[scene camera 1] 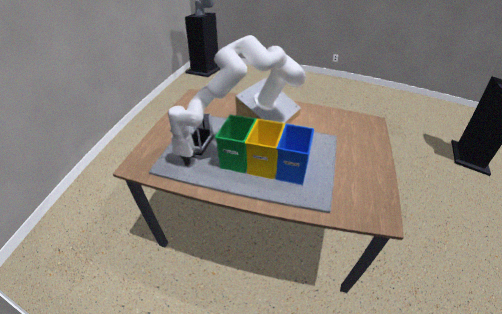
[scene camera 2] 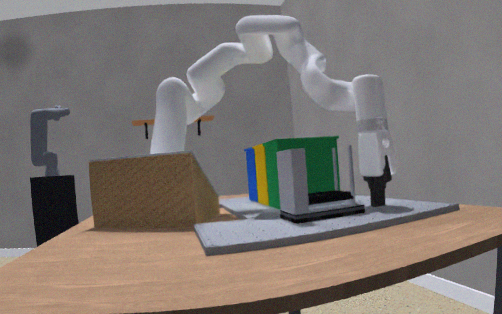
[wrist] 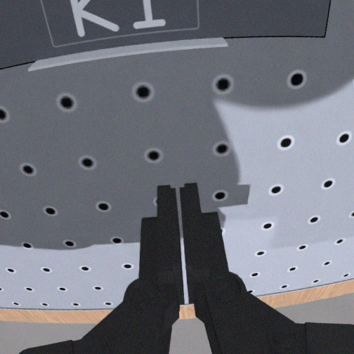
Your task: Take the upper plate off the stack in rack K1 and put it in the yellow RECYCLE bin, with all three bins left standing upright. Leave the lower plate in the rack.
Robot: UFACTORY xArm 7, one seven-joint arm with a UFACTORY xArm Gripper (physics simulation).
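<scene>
Scene camera 2 shows my gripper (scene camera 2: 378, 206), a green bin (scene camera 2: 319, 161) and a grey panel (scene camera 2: 285, 161). Scene camera 1 gives a blue bin (scene camera 1: 294, 145), a yellow recycle bin (scene camera 1: 261, 144) and, again, the green bin (scene camera 1: 231, 138). My gripper appears too at (wrist: 178, 206). The green bin is out of frame in the wrist view; the blue bin is out of frame in the wrist view as well.
</scene>
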